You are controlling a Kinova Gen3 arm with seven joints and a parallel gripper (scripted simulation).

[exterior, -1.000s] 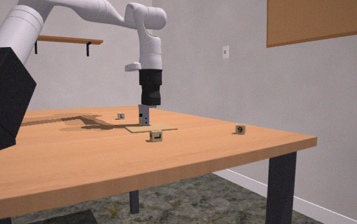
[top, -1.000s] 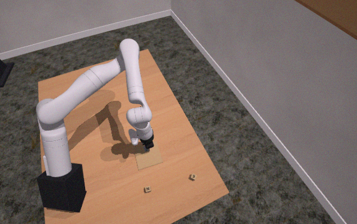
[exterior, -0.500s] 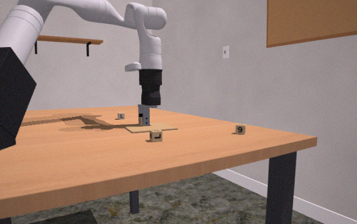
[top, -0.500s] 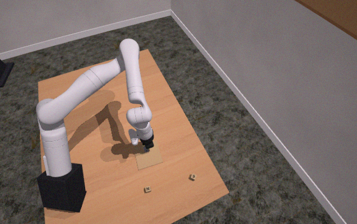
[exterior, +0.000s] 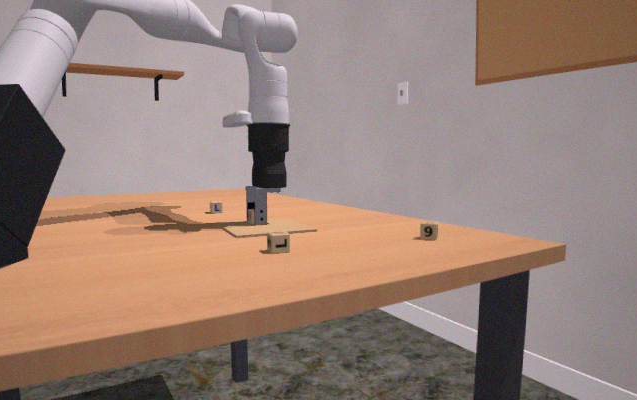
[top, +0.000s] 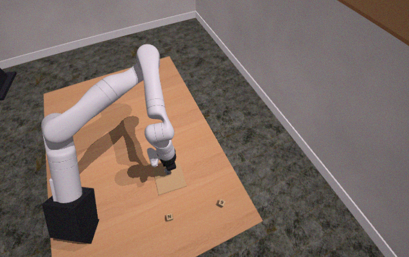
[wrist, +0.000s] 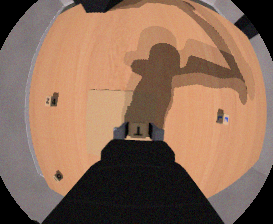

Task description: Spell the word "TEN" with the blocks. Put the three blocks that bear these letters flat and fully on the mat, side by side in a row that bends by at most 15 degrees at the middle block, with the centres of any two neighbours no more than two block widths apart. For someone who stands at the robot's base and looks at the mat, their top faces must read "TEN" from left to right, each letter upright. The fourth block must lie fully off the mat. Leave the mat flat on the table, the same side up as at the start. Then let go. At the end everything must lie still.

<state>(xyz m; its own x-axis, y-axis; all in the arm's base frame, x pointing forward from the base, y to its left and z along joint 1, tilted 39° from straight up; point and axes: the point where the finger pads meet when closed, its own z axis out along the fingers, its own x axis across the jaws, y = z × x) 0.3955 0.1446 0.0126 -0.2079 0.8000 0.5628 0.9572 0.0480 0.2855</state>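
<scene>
Right now the mat is 40 mm to the right of my hand, 20 mm below it and 10 mm ahead of it.
</scene>
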